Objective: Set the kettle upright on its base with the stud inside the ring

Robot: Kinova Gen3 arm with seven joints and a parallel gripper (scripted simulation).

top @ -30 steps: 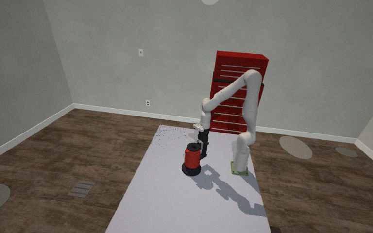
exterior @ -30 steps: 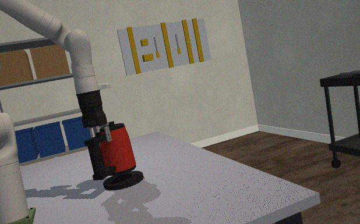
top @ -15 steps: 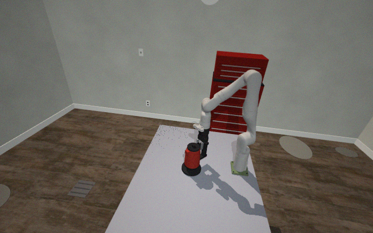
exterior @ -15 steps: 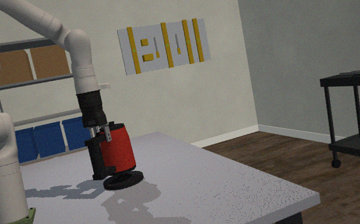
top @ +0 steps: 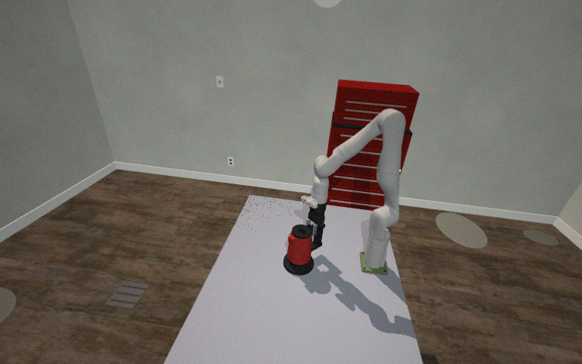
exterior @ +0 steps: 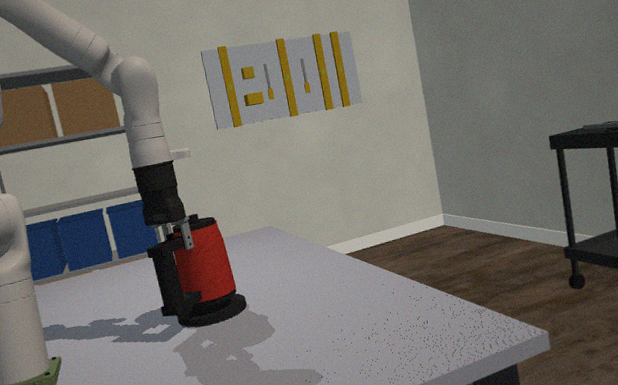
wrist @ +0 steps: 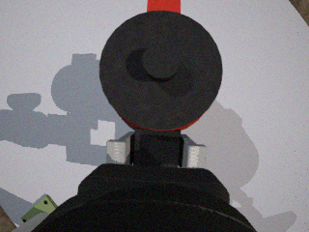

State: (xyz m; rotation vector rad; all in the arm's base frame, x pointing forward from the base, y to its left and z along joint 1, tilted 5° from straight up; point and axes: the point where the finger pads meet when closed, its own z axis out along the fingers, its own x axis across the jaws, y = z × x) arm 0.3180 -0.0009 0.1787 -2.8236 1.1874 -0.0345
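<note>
The red kettle lies 5 cm below my hand, 2 cm to the left of it and 2 cm ahead of it. The rest, counted from my hand: round black base 17 cm below, 5 cm to the left, 4 cm ahead.
</note>
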